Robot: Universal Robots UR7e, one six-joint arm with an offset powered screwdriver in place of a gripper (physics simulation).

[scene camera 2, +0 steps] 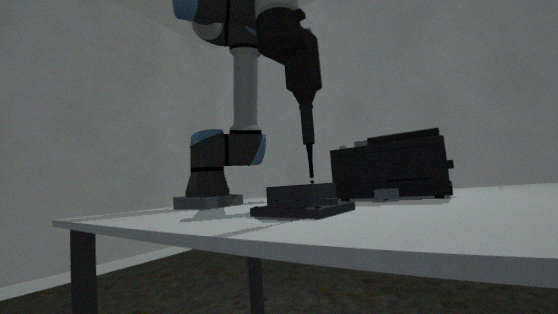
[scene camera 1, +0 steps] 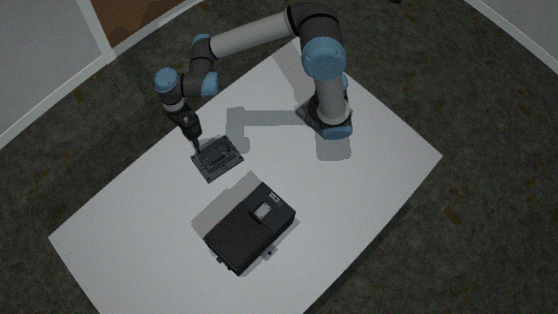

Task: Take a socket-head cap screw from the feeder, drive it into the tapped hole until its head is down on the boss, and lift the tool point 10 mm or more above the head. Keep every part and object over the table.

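Note:
The powered screwdriver's tool point (scene camera 1: 199,151) (scene camera 2: 311,176) is over the near-left part of the dark fixture (scene camera 1: 214,173) (scene camera 2: 297,196). It points down and carries no screw that I can see. A small dark screw head (scene camera 2: 312,182) shows at the top of the fixture in scene camera 2, right under the tool point with a thin light gap between them. The head stands upright; its seat on the boss and the tapped hole are hidden. The screw is too small to make out in scene camera 1. The black feeder (scene camera 1: 232,232) (scene camera 2: 390,170) stands apart from the tool.
The arm's base (scene camera 1: 336,120) (scene camera 2: 207,200) stands on the white table (scene camera 1: 350,200) (scene camera 2: 450,227). The feeder is a tall box beside the fixture, with a small light block (scene camera 2: 386,194) low on its side. The table's edge runs close behind the fixture in scene camera 1.

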